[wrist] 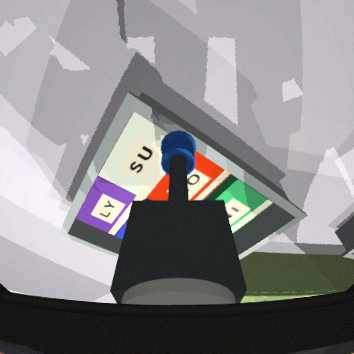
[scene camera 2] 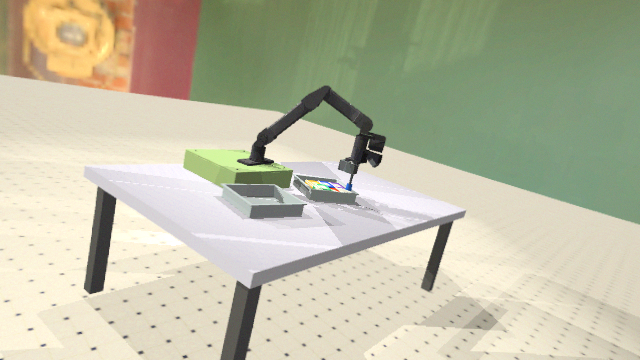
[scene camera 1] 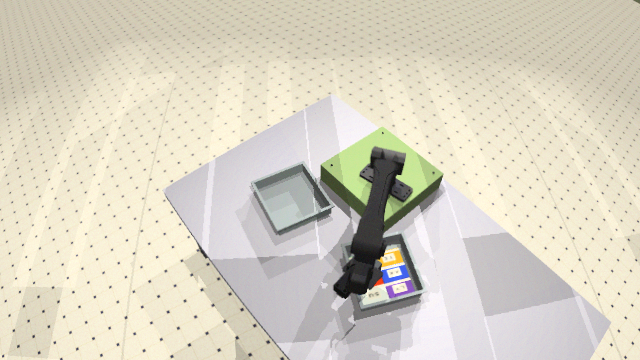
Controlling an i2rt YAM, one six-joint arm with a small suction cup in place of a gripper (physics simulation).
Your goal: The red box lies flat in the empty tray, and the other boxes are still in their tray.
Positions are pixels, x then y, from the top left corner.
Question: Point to a grey tray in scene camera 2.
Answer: At 254, 200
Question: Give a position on a grey tray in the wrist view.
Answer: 281, 214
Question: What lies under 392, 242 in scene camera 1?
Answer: A grey tray.
